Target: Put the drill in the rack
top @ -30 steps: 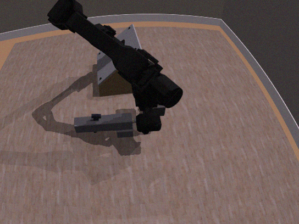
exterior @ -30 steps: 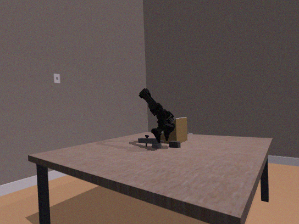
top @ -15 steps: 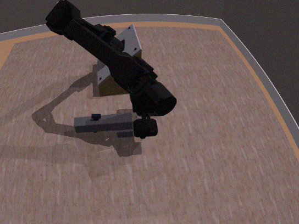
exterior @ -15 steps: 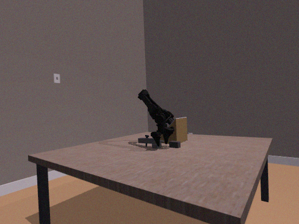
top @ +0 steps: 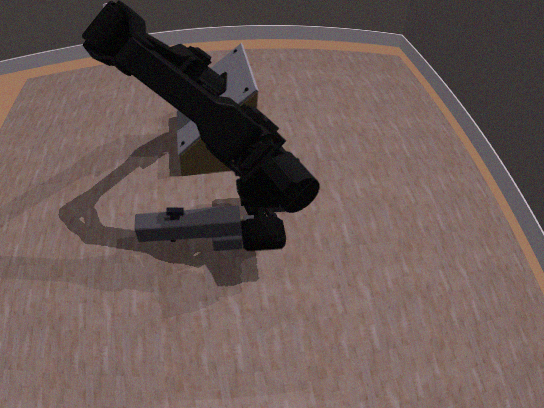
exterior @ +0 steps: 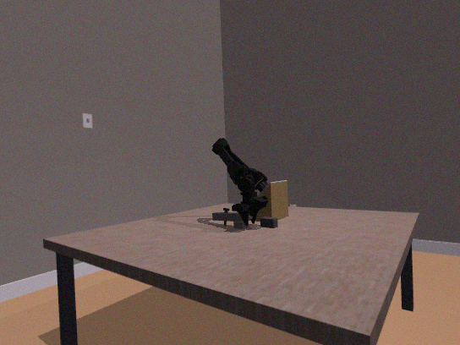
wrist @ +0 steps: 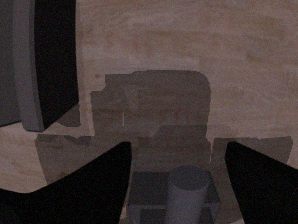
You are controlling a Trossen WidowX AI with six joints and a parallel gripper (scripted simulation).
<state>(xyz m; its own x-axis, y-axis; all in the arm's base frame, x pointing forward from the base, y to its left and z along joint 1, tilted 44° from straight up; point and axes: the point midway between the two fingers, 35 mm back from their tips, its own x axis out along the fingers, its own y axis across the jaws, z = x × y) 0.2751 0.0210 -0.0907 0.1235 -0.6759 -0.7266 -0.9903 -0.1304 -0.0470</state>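
My gripper tip is now 5 cm to the left of the short bit and 3 cm below it. Also, from my gripper tip: dark rack: 8 cm behind, 5 cm to the left; grey housing block: 11 cm to the right, 2 cm above, 1 cm ahead; dark key: 14 cm to the right, 3 cm above, 1 cm ahead.
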